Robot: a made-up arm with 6 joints. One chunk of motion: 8 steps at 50 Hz.
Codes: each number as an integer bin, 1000 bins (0 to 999) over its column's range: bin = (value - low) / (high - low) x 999, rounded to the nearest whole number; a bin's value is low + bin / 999 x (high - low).
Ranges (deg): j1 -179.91..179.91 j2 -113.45..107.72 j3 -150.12..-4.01 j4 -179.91..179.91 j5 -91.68..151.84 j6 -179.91..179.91
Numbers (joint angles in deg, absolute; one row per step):
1: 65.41 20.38 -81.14 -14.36 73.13 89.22
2: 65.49 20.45 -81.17 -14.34 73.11 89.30
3: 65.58 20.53 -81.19 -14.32 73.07 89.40
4: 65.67 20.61 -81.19 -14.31 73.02 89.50
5: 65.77 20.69 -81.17 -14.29 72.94 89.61
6: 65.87 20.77 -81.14 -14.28 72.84 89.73
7: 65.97 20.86 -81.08 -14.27 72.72 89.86
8: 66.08 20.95 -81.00 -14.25 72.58 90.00
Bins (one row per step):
1: 681 604 472 460 676 747
2: 681 605 471 460 676 747
3: 682 605 471 460 676 748
4: 682 606 471 460 676 748
5: 682 606 471 460 675 748
6: 682 606 472 460 675 749
7: 683 607 472 460 674 749
8: 683 607 473 460 674 749

